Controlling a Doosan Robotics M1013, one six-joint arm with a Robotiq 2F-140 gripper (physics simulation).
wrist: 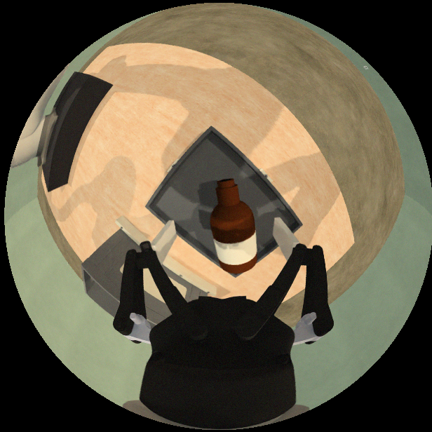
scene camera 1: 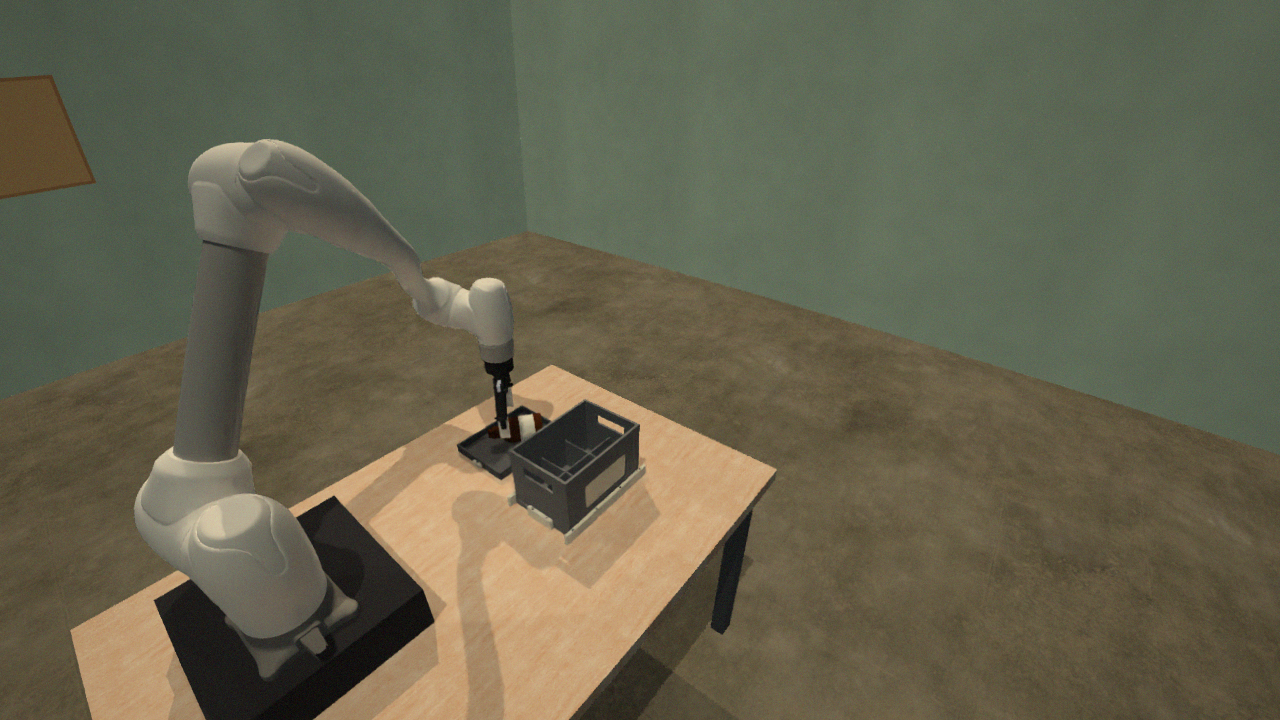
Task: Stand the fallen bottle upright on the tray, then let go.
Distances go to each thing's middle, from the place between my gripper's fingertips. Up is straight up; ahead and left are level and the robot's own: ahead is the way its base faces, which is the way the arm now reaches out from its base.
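Labels:
Relative to the brown bottle (scene camera 1: pixel 521 427), my hand is 40 mm above it, 30 mm short of it and 10 mm to the left of it.

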